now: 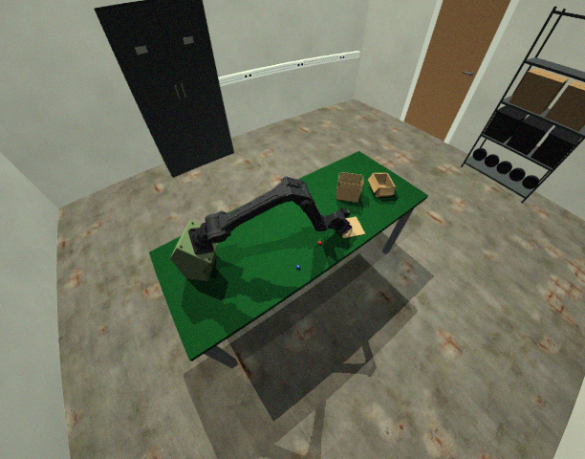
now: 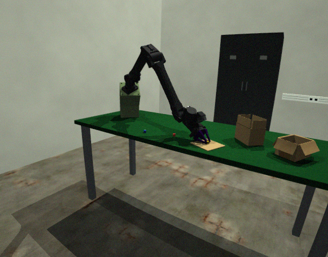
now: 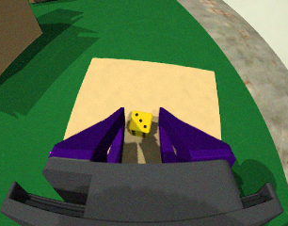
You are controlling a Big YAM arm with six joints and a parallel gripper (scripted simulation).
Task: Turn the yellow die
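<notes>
My hand is right at the yellow die. From my hand the other things lie so: tan mat (1 cm below); red die (22 cm behind, 2 cm to the left, 1 cm below); blue die (42 cm behind, 2 cm to the right, 1 cm below).
</notes>
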